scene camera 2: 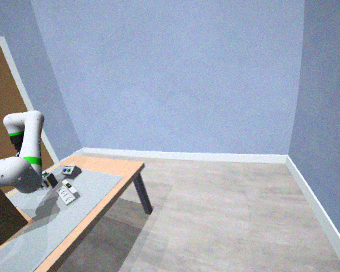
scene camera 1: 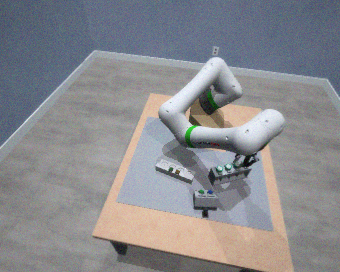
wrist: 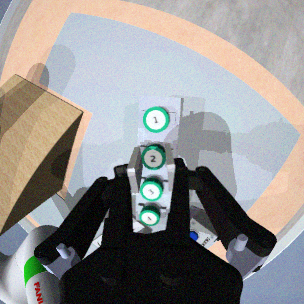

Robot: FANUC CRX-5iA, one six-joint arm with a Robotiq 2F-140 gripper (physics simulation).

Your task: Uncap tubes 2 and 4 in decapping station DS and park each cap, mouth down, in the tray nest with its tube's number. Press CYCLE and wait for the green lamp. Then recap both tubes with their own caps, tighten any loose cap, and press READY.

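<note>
The grey decapping station stands on the mat at the right and holds a row of green-rimmed white caps. In the wrist view they read cap 1, cap 2, cap 3 and cap 4. My gripper points down over the station and is shut on cap 2, one finger pad on each side. Cap 2 sits in line with the row. The white cap tray lies to the left, its nests bare.
A grey button box with a green button and a blue button stands in front of the station. A brown pedestal carries the arm at the back of the table.
</note>
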